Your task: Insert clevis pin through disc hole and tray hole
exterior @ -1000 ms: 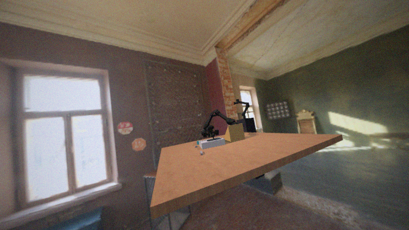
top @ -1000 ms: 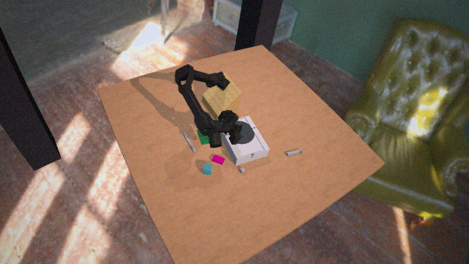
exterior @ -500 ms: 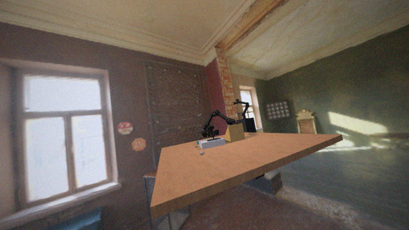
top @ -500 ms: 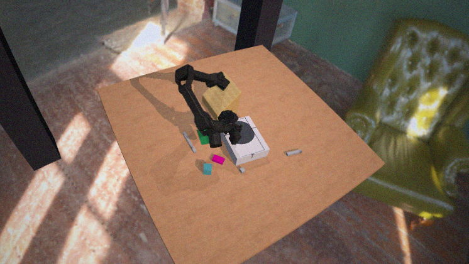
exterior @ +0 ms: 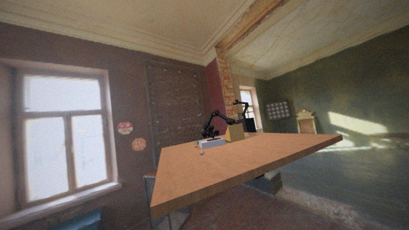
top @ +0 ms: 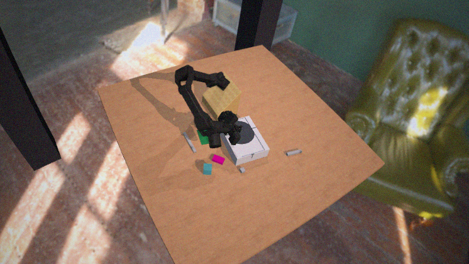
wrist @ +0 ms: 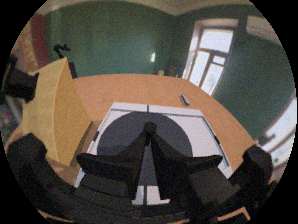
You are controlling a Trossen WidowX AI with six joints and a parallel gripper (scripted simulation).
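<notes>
Now: gripper tip 10 mm above the dark clevis pin. Also, from my gripper tip: green tile: 110 mm behind, 150 mm to the right, 80 mm below; then dark grey disc: 20 mm below; then rimmed tray: 30 mm ahead, 10 mm to the right, 40 mm below.
</notes>
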